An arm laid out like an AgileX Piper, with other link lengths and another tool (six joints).
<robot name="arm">
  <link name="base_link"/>
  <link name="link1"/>
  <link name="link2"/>
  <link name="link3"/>
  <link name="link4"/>
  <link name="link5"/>
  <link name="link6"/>
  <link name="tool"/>
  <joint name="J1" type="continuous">
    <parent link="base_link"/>
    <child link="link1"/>
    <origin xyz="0 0 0.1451" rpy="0 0 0"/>
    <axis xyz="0 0 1"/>
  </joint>
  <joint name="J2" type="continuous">
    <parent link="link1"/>
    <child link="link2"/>
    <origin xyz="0 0 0" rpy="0 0 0"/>
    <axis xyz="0 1 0"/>
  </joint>
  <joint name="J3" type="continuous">
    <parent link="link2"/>
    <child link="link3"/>
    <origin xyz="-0.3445 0 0.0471" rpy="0 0 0"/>
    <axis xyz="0 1 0"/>
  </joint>
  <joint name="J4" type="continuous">
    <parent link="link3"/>
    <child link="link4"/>
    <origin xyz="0.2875 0 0.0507" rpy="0 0 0"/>
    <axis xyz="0.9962 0 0.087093"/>
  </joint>
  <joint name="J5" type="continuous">
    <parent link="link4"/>
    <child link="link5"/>
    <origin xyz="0 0 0" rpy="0 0 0"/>
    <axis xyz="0 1 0"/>
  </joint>
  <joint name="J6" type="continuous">
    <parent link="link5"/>
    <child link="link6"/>
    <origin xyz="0.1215 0 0.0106" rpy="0 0 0"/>
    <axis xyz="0.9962 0 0.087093"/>
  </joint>
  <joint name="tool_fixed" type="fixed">
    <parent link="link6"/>
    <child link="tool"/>
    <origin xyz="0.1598 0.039 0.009" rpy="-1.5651 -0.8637 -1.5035"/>
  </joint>
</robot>
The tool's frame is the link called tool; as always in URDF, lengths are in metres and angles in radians. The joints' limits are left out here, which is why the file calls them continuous.
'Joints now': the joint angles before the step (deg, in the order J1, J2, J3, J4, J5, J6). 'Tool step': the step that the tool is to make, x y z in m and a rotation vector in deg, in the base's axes. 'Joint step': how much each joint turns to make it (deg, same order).
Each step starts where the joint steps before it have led.
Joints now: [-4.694, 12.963, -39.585, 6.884, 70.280, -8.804]
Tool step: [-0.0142, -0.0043, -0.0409, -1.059, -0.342, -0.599]
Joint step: [0.018, -7.648, 6.887, -1.204, 0.335, 0.016]
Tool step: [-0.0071, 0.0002, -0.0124, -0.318, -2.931, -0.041]
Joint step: [-0.005, -5.943, 2.907, -0.083, 0.089, -0.005]
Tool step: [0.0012, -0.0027, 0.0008, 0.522, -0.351, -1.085]
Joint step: [-0.006, -0.256, 0.113, -0.594, -0.274, 1.248]
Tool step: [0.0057, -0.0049, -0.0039, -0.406, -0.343, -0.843]
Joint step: [0.017, -0.007, 1.270, -0.934, -1.672, 0.382]
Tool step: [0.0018, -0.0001, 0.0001, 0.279, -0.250, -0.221]
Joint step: [-0.030, 0.009, 0.280, 0.026, -0.537, 0.310]
